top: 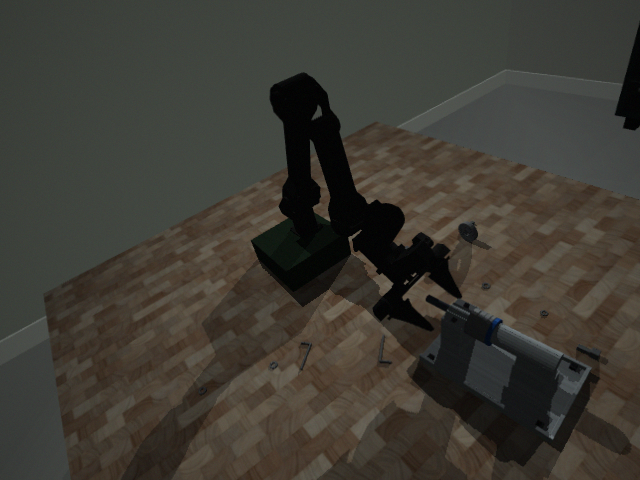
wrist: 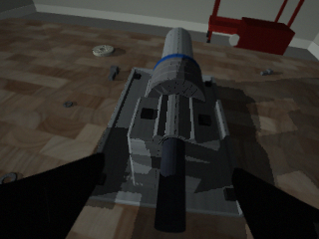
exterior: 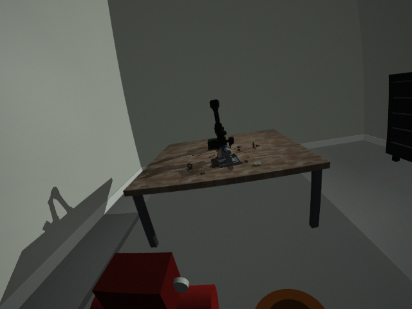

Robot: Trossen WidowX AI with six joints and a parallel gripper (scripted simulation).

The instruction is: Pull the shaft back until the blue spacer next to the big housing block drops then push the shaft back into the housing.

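Now: gripper tip 4 cm short of the dark shaft and 2 cm below it. The rest, counted from my gripper tip: blue spacer ring (9 cm ahead, 1 cm to the left, 2 cm above); grey disc (14 cm behind, 25 cm to the left, 4 cm below); white disc (28 cm ahead, 19 cm to the left, 6 cm below).
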